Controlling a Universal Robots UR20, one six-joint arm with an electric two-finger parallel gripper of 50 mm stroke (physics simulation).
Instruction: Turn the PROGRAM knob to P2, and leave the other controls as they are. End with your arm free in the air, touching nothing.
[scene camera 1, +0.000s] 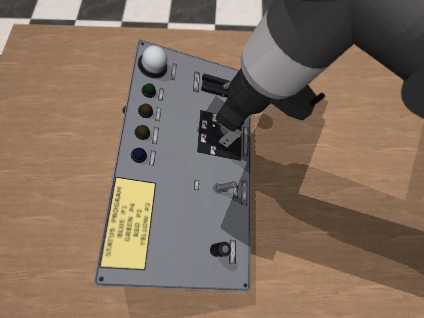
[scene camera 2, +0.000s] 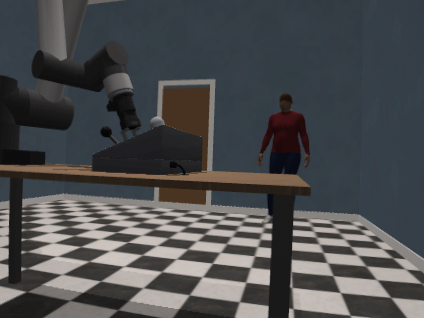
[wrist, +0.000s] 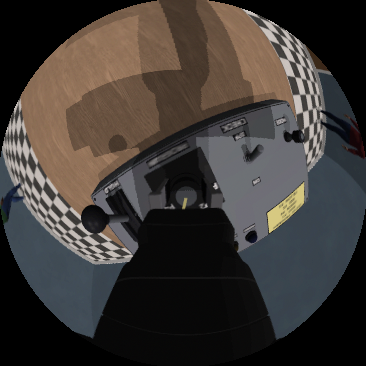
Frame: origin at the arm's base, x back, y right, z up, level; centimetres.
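Seen in the pictures: gripper, fingertip midpoint: (scene camera 1: 228, 134) (wrist: 185, 185).
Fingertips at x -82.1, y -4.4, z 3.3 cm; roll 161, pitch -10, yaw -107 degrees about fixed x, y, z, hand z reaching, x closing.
Note:
Pixels of each thing's top centre, then the offset from my fingertips to it. "spot": a spot on its surface instead.
- black PROGRAM knob at its top centre: (wrist: 188, 202) (scene camera 1: 224, 127) dy +0.4, dx -1.1, dz +2.4 cm
- lever's black ball at its top centre: (wrist: 89, 230) (scene camera 2: 106, 126) dy +13.0, dx +3.1, dz +6.2 cm
- CHECK toggle at its top centre: (wrist: 262, 158) (scene camera 1: 226, 183) dy -11.4, dx +1.3, dz +2.5 cm
- black MODE control at its top centre: (scene camera 1: 218, 248) (wrist: 302, 141) dy -23.5, dx +1.7, dz +3.1 cm
- white dome at a spot on its surface: (scene camera 1: 154, 59) spot: dy +9.8, dx -16.9, dz +8.8 cm
The black PROGRAM knob (scene camera 1: 216, 134) (wrist: 186, 194) sits on its dark label plate (scene camera 1: 205, 146) on the sloped grey panel (scene camera 1: 175, 225) (scene camera 2: 150, 147) (wrist: 240, 185). A yellow line shows on its top in the wrist view. In scene camera 1 a small yellow mark shows near the P3 and P4 labels; the exact setting cannot be read. My gripper (scene camera 1: 225, 133) (scene camera 2: 130, 134) (wrist: 185, 185) is shut on the knob, with one finger on each side. The fingers and gripper body hide part of the knob and the plate.
The HOLD lever's black ball (scene camera 2: 106, 131) (wrist: 95, 219) stands close beside the gripper. The CHECK toggle (scene camera 1: 225, 187) (wrist: 254, 153) and black MODE control (scene camera 1: 220, 249) (wrist: 295, 136) are farther along the panel. A white dome (scene camera 1: 154, 59) (scene camera 2: 157, 122) and several coloured lamps line its far side.

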